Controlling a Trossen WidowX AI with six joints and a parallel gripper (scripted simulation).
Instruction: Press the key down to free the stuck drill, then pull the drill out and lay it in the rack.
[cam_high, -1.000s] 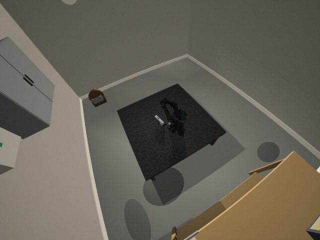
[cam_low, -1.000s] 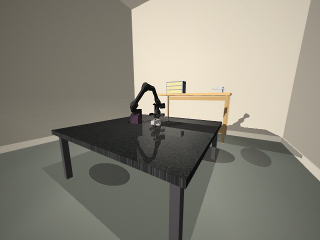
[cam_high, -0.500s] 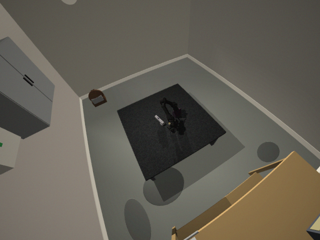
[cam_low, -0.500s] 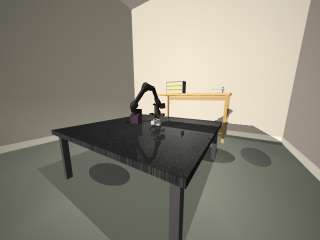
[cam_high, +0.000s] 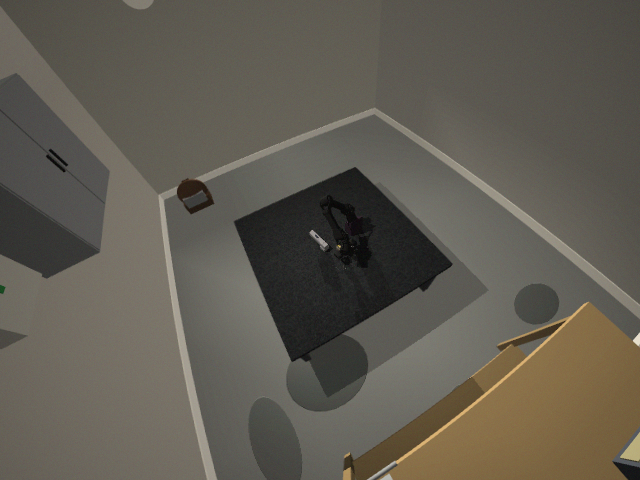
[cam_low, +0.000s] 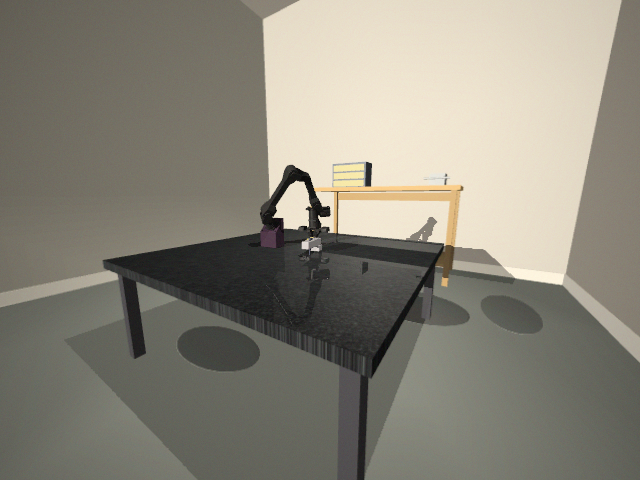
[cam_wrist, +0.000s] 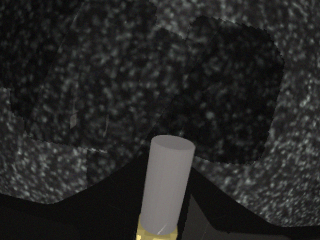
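Now: gripper tip 10 mm short of the drill, 40 mm to the left of it and 30 mm below it.
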